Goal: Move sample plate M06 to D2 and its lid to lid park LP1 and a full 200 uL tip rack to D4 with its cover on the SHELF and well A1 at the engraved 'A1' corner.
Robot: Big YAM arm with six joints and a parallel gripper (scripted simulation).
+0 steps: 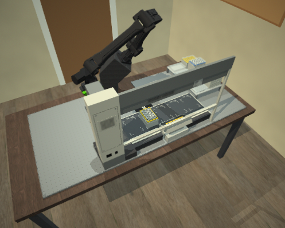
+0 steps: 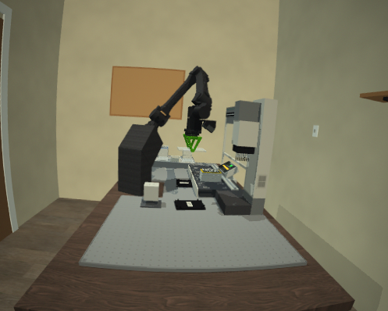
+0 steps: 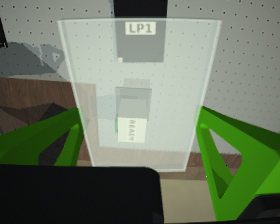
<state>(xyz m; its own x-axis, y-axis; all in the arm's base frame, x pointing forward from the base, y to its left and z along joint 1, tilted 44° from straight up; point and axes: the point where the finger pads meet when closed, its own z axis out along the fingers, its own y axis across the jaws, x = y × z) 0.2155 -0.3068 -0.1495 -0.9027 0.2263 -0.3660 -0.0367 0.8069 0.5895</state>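
Right now my hand is 28 cm above the LP1 label and 1 cm short of it. Round my hand: pipetting head (25 cm ahead, 9 cm above, 4 cm to the right); then white ready button box (22 cm below, 18 cm behind, 3 cm to the left); then dark lid park LP1 (28 cm below, 1 cm ahead).
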